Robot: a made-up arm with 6 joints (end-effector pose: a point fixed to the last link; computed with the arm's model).
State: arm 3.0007 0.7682 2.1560 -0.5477 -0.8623 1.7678
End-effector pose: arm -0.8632 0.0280 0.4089 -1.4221 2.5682 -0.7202
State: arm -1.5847 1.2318 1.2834 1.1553 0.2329 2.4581
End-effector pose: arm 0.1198 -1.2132 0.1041 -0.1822 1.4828 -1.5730
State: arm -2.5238 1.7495 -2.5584 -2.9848 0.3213 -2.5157
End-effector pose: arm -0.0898 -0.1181 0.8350 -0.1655 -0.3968 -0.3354
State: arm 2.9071 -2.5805 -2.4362 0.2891 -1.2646 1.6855
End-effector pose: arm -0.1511 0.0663 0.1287 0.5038 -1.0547 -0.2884
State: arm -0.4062 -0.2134 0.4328 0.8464 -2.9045 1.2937
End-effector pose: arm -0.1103 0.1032 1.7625 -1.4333 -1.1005 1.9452
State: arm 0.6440 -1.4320 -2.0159 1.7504 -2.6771 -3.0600
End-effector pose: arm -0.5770 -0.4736 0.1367 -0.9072 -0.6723 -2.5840
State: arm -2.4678 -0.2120 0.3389 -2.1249 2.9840 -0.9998
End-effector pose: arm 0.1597 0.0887 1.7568 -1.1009 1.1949 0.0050
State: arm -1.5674 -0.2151 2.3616 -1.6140 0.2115 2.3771
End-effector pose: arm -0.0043 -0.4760 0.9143 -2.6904 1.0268 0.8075
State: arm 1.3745 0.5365 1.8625 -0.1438 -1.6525 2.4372
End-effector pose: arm 0.1402 0.9972 0.9146 -0.2555 -1.6681 -0.5207
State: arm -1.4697 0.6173 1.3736 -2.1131 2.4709 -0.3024
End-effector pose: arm 0.0422 -0.8919 1.0770 0.4155 0.2752 1.6291
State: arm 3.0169 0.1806 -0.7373 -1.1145 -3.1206 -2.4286
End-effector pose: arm 0.1309 -0.0871 1.6978 -1.5896 0.1870 1.5073
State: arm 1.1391 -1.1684 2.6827 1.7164 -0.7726 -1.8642
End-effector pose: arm 0.0349 0.0051 0.8544 1.3427 1.2452 -0.1519
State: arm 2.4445 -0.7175 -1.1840 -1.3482 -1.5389 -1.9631
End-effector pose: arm 0.7959 -0.9604 0.8647 1.7837 -0.7468 -2.4711
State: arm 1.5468 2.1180 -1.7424 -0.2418 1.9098 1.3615
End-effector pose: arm 0.0362 1.1418 0.5236 1.5528 2.6282 -0.6742
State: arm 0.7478 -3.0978 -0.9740 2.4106 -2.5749 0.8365
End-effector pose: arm 0.2298 0.2261 -0.6909 2.2468 -1.4841 0.4130
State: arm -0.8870 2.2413 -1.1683 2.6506 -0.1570 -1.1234
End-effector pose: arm 0.9380 -1.0304 0.4103 2.7195 -0.1143 0.9875
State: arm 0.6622 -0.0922 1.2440 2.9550 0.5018 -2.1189
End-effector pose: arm 0.3765 0.4271 1.8203 1.6455 1.5463 1.4902
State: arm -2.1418 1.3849 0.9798 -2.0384 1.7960 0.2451
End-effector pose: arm -0.8079 -1.0029 0.3299 0.2755 -0.0874 1.8224
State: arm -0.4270 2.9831 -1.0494 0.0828 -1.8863 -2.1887
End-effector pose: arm 0.7474 -0.2702 -0.3813 0.1904 -1.3452 -1.3605
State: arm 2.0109 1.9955 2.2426 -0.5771 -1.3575 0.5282
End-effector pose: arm -0.2502 0.1739 -0.2840 -0.8935 2.3599 -0.7383
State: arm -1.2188 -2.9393 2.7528 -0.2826 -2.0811 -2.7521
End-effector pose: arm -0.0567 0.4795 0.1771 0.2930 2.2787 -0.1116
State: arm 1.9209 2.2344 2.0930 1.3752 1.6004 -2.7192
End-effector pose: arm -0.2907 0.0389 -0.1817 1.4916 -2.0842 0.4271
